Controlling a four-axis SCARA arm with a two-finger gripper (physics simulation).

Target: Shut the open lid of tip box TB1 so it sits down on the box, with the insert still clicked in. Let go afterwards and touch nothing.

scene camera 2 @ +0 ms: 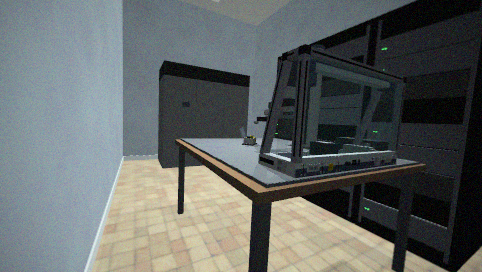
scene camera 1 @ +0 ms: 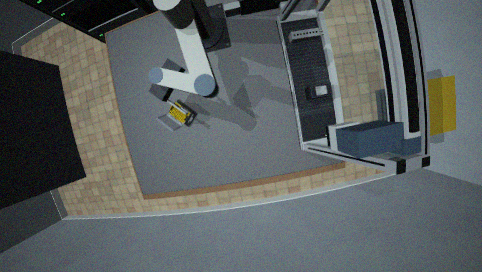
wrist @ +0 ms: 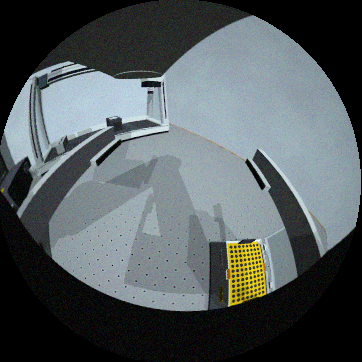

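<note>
Tip box TB1 stands on the table with its yellow, holed insert lying level in it. Whether the insert is clicked in is too small to tell. The pale, see-through lid is open, tilted out from the hinge side, away from the box's dark side. My gripper is open and empty, fingers wide apart. It hangs above the table beside the box; in the wrist view the box is low and right, with the lid near the right finger.
A framed, glazed enclosure stands on the table. Inside it are a small dark block and a slotted strip. A blue box is at its corner. The arm's base is at the table's back.
</note>
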